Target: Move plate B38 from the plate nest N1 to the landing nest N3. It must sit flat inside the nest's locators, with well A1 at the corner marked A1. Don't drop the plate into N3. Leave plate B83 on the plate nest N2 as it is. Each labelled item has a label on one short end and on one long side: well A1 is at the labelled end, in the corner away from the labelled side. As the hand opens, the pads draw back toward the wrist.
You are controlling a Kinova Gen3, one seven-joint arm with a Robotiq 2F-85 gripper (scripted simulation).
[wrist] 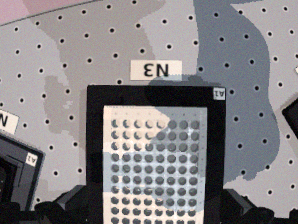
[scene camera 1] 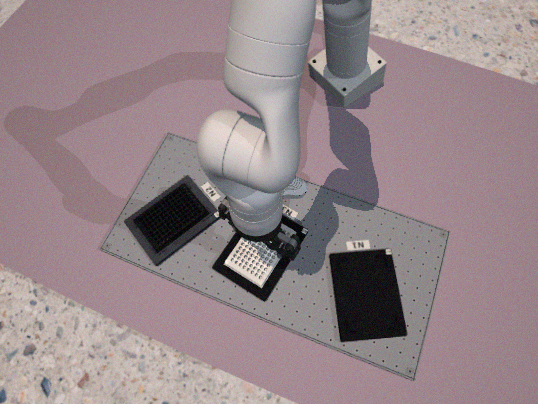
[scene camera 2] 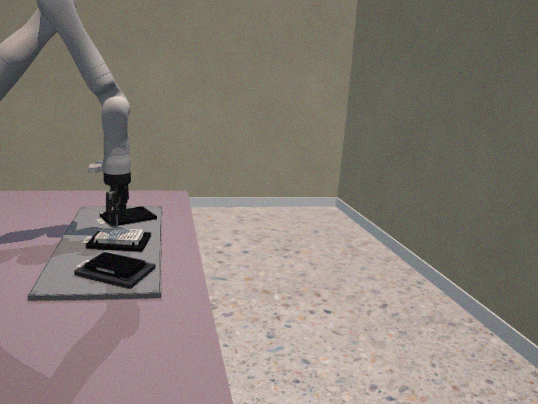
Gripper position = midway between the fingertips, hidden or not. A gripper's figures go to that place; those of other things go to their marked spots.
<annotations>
My gripper point(scene camera 1: 260, 240): 0.67 m from the lens. A plate B38 point(scene camera 1: 264, 260): 0.70 m from the lens. A black plate B83 point(scene camera 1: 162, 223) is 0.77 m from the lens. A nest N1 point(scene camera 1: 366, 293): 0.73 m from the lens. A landing nest N3 point(scene camera 1: 262, 293) is 0.71 m from the lens.
</annotations>
